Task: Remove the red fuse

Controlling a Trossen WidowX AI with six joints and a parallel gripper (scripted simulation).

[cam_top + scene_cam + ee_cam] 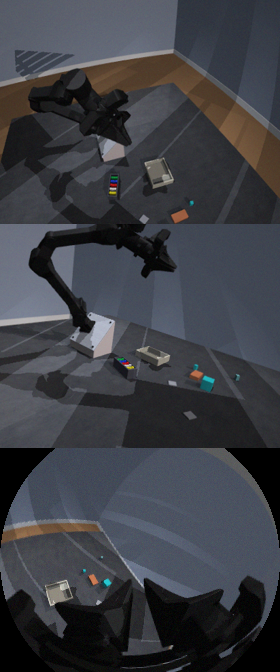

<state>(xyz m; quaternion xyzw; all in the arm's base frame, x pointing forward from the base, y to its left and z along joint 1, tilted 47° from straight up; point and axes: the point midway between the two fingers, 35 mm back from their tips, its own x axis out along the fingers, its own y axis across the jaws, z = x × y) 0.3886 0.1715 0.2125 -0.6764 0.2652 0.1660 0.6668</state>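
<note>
Now: the red fuse 390 mm below my gripper tip, 110 mm behind it and 50 mm to the right of it. From my gripper tip the other things lie so: teal cube 390 mm below, 200 mm ahead, 70 mm to the left; orange block 400 mm below, 140 mm to the left, 140 mm ahead; beige tray 410 mm below, 170 mm to the left, 80 mm behind.
</note>
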